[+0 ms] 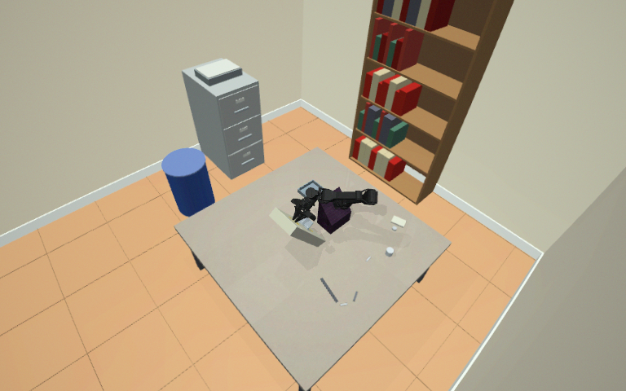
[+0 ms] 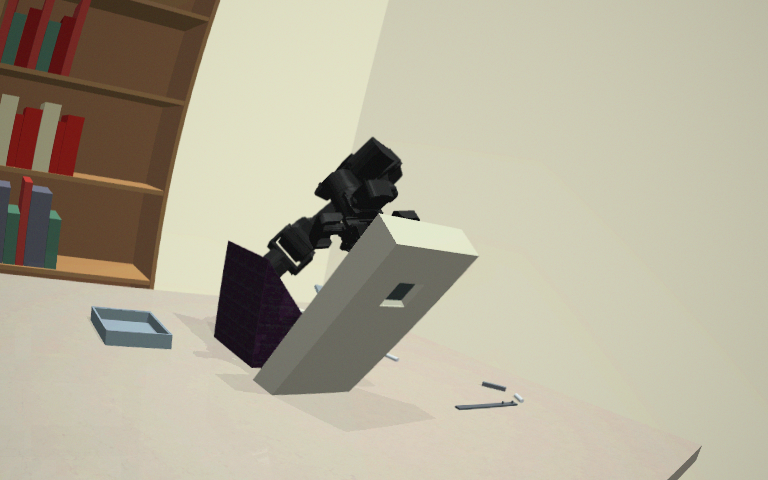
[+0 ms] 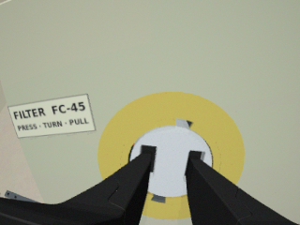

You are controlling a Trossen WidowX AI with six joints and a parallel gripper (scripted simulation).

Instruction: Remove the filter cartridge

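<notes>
The round filter cartridge lies 1 cm ahead of my gripper tip and 1 cm below it. The rest, counted from my gripper tip: cream block: 69 cm behind, 28 cm to the left, 27 cm below; then blue-grey tray: 41 cm behind, 30 cm to the right, 26 cm below.
</notes>
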